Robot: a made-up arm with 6 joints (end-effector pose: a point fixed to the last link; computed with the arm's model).
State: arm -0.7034 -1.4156 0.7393 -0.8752 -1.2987 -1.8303
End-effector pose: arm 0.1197 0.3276 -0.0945 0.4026 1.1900 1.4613
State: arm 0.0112 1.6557 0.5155 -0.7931 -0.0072 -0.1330
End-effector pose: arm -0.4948 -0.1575 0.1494 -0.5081 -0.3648 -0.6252
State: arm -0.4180 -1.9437 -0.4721 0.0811 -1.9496 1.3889
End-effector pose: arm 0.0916 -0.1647 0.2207 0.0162 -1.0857 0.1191
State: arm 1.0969 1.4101 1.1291 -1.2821 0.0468 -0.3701
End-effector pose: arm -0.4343 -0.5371 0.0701 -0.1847 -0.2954 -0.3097
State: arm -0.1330 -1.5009 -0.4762 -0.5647 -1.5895 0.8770
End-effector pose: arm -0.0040 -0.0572 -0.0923 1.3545 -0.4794 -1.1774
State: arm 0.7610 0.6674 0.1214 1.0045 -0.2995 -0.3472
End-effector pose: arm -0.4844 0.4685 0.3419 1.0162 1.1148 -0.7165
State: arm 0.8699 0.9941 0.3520 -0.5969 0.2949 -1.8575
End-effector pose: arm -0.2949 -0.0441 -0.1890 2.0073 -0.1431 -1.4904
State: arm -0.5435 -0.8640 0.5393 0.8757 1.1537 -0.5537
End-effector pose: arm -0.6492 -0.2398 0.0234 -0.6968 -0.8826 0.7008
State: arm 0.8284 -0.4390 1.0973 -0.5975 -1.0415 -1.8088
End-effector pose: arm 0.1703 -0.1403 0.1109 1.4418 -0.5571 0.0835
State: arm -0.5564 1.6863 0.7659 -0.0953 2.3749 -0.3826
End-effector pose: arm -0.2827 -0.2502 -0.0700 2.6565 0.4818 1.5799
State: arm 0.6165 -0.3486 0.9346 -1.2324 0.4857 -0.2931
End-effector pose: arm 0.3259 -0.1778 0.3737 -1.3279 -0.7229 2.1619
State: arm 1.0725 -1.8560 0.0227 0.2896 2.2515 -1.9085
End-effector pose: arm 0.0170 -0.1040 -0.2488 -2.3204 0.0631 -0.8930
